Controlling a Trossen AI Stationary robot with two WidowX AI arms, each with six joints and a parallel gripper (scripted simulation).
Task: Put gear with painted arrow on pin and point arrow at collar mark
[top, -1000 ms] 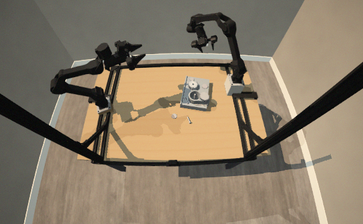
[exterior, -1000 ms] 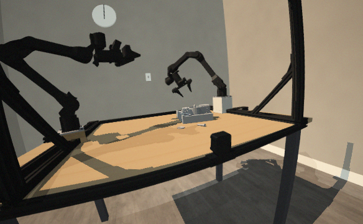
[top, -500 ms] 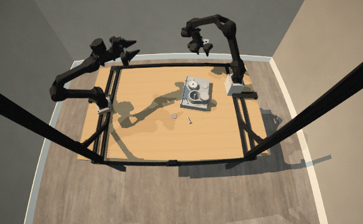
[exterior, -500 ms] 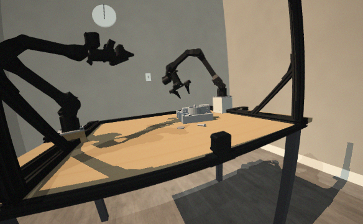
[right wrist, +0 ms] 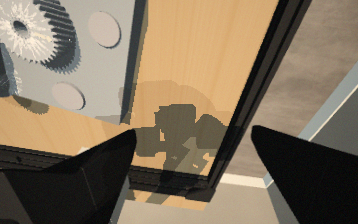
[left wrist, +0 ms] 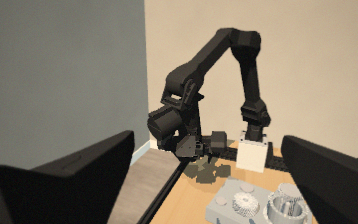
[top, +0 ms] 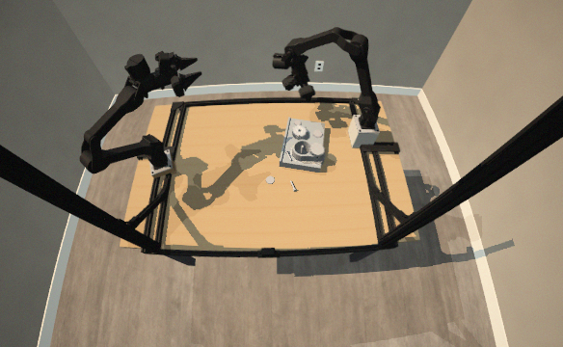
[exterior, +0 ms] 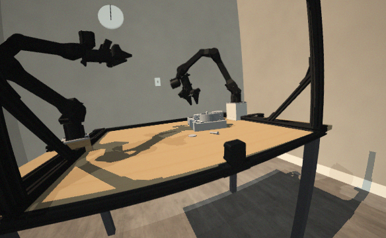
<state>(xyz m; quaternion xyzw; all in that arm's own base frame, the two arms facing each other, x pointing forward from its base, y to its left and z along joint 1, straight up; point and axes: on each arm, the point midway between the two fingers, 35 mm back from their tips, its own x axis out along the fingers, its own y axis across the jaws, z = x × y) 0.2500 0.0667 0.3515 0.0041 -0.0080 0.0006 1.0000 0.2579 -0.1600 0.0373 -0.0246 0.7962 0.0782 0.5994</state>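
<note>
The toothed gear lies 150 mm behind my right hand, 50 mm to the left of it and 100 mm below it. The rest, counted from my right hand: upright pin 250 mm behind, 60 mm to the left, 110 mm below; then ringed collar 250 mm behind, 70 mm to the left, 90 mm below.
</note>
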